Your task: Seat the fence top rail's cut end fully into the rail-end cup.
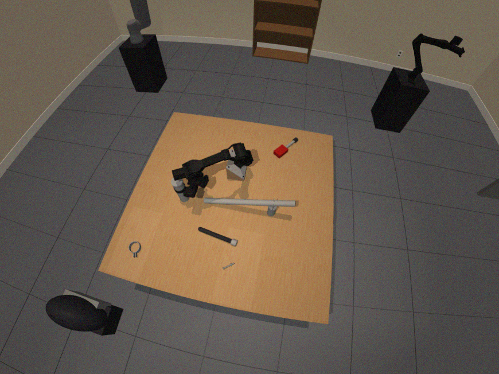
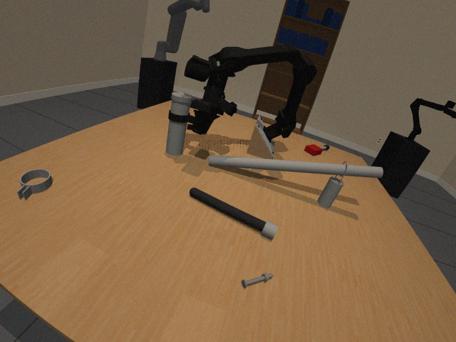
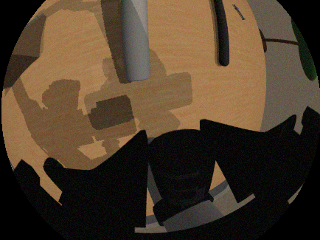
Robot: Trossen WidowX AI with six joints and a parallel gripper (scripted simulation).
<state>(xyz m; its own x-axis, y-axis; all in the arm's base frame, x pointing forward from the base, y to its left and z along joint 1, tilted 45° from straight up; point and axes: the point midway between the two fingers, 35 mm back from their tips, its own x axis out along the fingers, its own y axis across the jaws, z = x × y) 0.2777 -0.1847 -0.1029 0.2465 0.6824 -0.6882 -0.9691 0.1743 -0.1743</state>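
The black rail-end cup is 1 cm behind my gripper tip, 3 cm to the right of it and 3 cm above it. Round my gripper tip: short grey post (46 cm to the left); bolt (36 cm ahead, 26 cm to the left, 9 cm below); red-headed tool (53 cm behind, 52 cm to the left, 9 cm below).
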